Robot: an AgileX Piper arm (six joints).
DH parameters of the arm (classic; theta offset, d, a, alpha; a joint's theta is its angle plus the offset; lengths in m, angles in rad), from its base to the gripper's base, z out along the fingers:
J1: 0 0.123 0 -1.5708
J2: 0.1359 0 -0.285 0
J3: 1.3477 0 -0.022 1.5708
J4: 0 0.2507 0 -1.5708
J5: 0 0 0 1.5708
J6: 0 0.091 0 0
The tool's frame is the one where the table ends.
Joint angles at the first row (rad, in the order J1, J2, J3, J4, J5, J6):
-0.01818, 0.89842, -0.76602, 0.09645, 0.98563, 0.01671
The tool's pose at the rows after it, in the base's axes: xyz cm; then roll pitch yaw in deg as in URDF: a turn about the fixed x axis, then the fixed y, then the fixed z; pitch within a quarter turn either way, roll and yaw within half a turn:
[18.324 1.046 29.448 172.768 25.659 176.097]
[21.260 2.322 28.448 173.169 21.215 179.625]
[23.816 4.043 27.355 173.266 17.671 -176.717]
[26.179 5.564 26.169 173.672 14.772 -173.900]
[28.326 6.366 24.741 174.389 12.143 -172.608]
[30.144 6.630 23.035 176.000 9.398 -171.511]
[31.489 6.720 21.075 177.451 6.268 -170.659]
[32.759 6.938 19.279 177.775 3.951 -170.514]
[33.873 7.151 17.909 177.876 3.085 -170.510]
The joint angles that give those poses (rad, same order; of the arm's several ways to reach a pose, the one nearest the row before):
0.01179, 1.04640, -0.82832, 0.10952, 0.98699, 0.01178
0.07001, 1.18851, -0.89156, 0.10950, 0.98601, 0.01104
0.13265, 1.31492, -0.95519, 0.11333, 0.98518, 0.00929
0.17821, 1.43174, -1.02098, 0.11035, 0.98518, 0.00850
0.19480, 1.53705, -1.07811, 0.10084, 0.98361, 0.00854
0.19837, 1.63176, -1.12268, 0.07398, 0.98289, 0.00854
0.19880, 1.71624, -1.15152, 0.04875, 0.98291, 0.00853
0.19878, 1.79463, -1.18403, 0.04406, 0.97764, 0.00852
0.19879, 1.85573, -1.21429, 0.04300, 0.96194, 0.00853

